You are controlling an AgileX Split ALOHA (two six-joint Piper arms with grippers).
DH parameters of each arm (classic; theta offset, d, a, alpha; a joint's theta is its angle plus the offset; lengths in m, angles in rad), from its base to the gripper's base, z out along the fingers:
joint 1: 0 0.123 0 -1.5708
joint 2: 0.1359 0 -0.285 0
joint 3: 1.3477 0 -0.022 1.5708
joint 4: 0 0.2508 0 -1.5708
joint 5: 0 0 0.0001 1.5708
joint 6: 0 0.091 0 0
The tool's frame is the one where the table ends.
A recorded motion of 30 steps. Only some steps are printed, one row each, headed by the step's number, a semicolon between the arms.
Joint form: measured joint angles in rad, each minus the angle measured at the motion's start. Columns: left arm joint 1, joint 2, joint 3, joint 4, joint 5, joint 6; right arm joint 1, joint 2, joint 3, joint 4, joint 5, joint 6.
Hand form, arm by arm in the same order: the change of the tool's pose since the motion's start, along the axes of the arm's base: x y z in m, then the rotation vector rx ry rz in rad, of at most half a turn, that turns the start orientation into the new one. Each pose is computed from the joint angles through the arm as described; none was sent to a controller.
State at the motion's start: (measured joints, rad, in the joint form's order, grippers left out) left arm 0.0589 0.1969 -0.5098 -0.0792 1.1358 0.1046; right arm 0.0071 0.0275 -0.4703 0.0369 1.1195 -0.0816
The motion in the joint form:
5: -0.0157 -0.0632 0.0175 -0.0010 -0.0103 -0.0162; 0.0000 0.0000 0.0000 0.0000 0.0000 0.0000
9: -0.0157 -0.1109 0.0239 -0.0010 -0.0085 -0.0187; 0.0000 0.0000 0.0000 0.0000 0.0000 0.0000
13: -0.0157 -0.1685 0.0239 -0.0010 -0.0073 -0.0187; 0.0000 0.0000 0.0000 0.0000 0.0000 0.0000
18: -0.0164 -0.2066 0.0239 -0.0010 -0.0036 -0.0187; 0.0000 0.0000 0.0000 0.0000 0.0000 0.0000
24: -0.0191 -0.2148 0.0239 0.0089 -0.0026 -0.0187; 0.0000 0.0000 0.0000 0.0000 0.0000 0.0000
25: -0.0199 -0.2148 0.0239 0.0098 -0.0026 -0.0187; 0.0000 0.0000 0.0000 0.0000 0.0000 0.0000
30: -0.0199 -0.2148 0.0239 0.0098 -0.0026 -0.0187; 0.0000 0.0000 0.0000 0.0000 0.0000 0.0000
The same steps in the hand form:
5: -0.0077 -0.0007 -0.0033 -0.0107 -0.0554 -0.0049; 0.0000 0.0000 0.0000 0.0000 0.0000 0.0000
9: -0.0143 -0.0010 -0.0048 -0.0108 -0.0948 -0.0037; 0.0000 0.0000 0.0000 0.0000 0.0000 0.0000
13: -0.0227 -0.0014 -0.0048 -0.0082 -0.1511 -0.0042; 0.0000 0.0000 0.0000 0.0000 0.0000 0.0000
18: -0.0284 -0.0016 -0.0053 -0.0066 -0.1855 -0.0054; 0.0000 0.0000 0.0000 0.0000 0.0000 0.0000
24: -0.0297 -0.0008 -0.0055 0.0022 -0.1923 -0.0035; 0.0000 0.0000 0.0000 0.0000 0.0000 0.0000
25: -0.0297 -0.0008 -0.0055 0.0029 -0.1923 -0.0039; 0.0000 0.0000 0.0000 0.0000 0.0000 0.0000
30: -0.0297 -0.0008 -0.0055 0.0029 -0.1923 -0.0039; 0.0000 0.0000 0.0000 0.0000 0.0000 0.0000

